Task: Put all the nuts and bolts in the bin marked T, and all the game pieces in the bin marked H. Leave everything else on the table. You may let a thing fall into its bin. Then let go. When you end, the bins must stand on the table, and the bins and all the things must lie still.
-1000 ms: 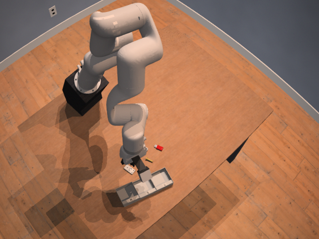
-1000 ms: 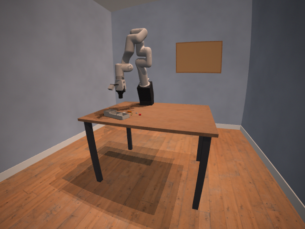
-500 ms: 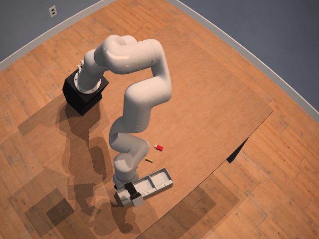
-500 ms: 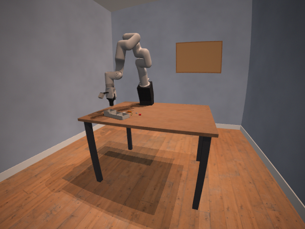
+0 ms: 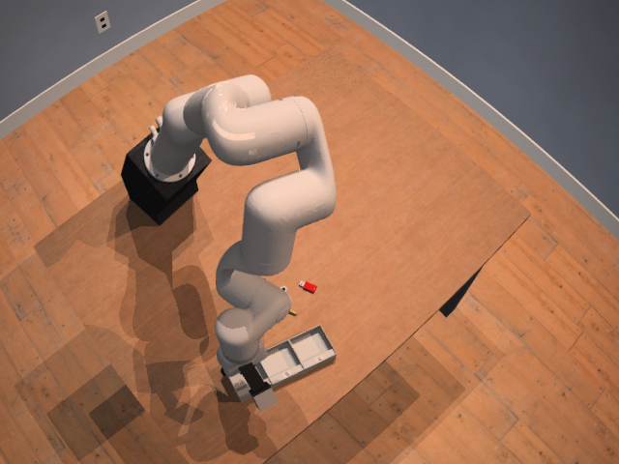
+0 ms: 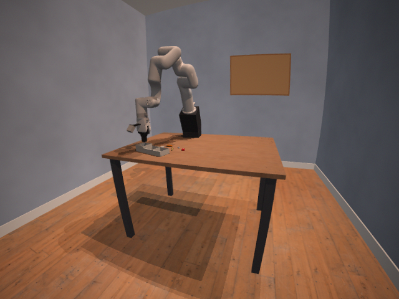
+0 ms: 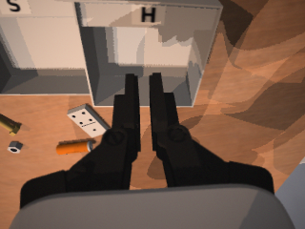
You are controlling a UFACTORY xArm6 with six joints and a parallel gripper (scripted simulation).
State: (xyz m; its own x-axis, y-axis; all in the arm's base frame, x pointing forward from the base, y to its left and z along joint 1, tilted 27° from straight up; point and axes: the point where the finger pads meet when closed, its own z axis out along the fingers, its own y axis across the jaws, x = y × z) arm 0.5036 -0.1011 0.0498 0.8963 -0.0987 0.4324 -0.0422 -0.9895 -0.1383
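The grey bin tray lies 2 cm ahead of my hand, 8 cm to the left of it and 6 cm below it. Also, from my hand: orange cylinder 15 cm behind, 11 cm to the left, 8 cm below; white domino 9 cm behind, 7 cm to the left, 8 cm below; brass bolt 9 cm behind, 17 cm to the left, 8 cm below.
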